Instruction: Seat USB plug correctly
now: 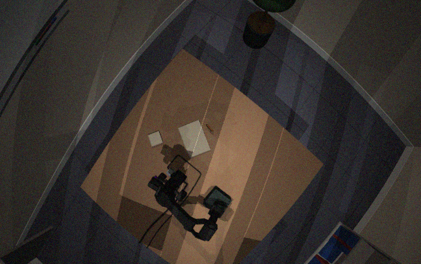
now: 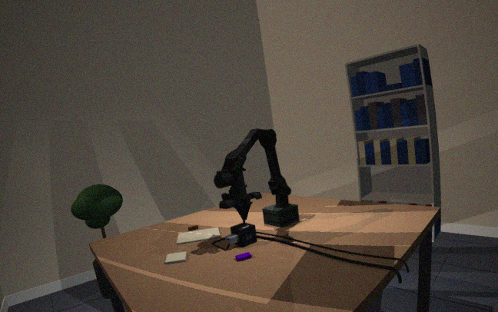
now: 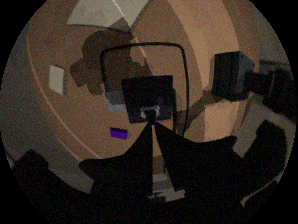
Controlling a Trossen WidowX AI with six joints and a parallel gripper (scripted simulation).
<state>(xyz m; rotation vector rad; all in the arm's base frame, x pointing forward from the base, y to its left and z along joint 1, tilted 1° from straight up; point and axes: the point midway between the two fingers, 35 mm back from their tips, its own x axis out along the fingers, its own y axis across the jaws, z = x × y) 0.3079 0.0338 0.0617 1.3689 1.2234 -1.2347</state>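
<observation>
Now: the USB plug 20 mm below my gripper tip. Round my gripper tip: purple block (110 mm ahead, 100 mm below, 90 mm to the left); then small white pad (270 mm ahead, 150 mm to the right, 100 mm below); then white sheet (290 mm to the right, 100 mm below, 50 mm ahead).
</observation>
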